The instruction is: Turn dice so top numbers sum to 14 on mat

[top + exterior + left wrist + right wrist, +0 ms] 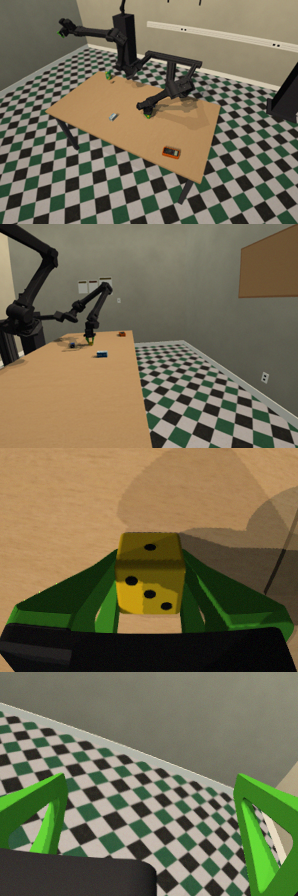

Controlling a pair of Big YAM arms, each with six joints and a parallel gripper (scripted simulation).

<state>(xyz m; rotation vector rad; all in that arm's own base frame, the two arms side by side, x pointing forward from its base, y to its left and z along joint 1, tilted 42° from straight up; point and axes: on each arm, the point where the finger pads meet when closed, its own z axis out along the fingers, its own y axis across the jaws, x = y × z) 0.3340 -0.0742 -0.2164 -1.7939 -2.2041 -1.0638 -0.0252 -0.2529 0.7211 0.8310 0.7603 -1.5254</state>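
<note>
My left gripper is now 14 cm past the black die, 7 cm to the left of it and 1 cm below it. From my left hand the other things lie so: blue die 15 cm behind, 3 cm to the right, 1 cm above; then tan mat 14 cm behind, 7 cm to the right, 1 cm below; then yellow die right at my left hand.
</note>
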